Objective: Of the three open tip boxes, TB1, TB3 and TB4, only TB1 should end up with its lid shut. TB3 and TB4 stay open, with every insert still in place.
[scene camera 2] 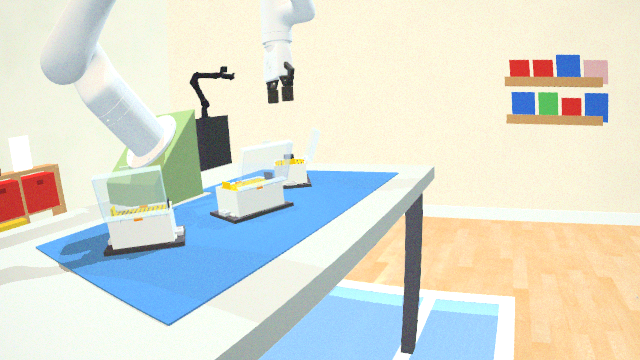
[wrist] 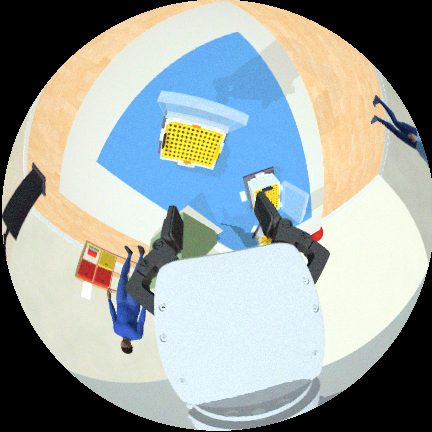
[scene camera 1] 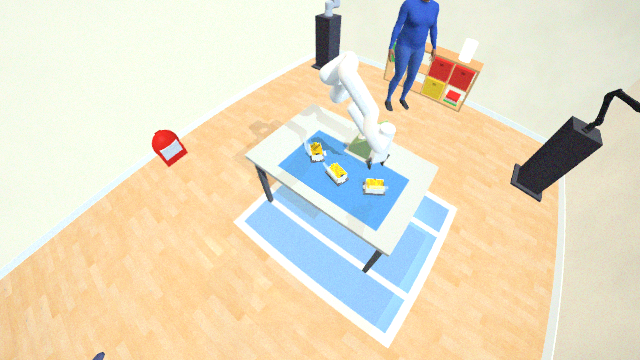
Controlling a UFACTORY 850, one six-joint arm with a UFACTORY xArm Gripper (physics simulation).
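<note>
Three white tip boxes with yellow inserts stand on dark bases, their clear lids raised; their labels are unreadable. One box (scene camera 1: 374,191) (scene camera 2: 295,178) (wrist: 175,160) is farthest in scene camera 2 and largest in the wrist view, where its lid (wrist: 202,109) stands along its upper side. The middle box (scene camera 1: 343,178) (scene camera 2: 257,199) (wrist: 263,180) has its lid (scene camera 2: 265,157) (wrist: 295,201) up. The third box (scene camera 1: 316,158) (scene camera 2: 141,235) is nearest scene camera 2, its lid (scene camera 2: 130,190) upright; a finger partly hides it in the wrist view. My gripper (scene camera 1: 378,161) (scene camera 2: 280,95) (wrist: 217,206) is open and empty, above box height, on the arm-base side of the farthest box.
The boxes stand on a blue mat (scene camera 1: 360,210) (scene camera 2: 175,295) (wrist: 135,145) on a pale table (scene camera 1: 395,227) (scene camera 2: 55,310). The green arm base (scene camera 1: 358,148) (scene camera 2: 185,165) (wrist: 195,235) stands behind the mat. A person in blue (scene camera 1: 412,30) (wrist: 127,315) stands beyond the table.
</note>
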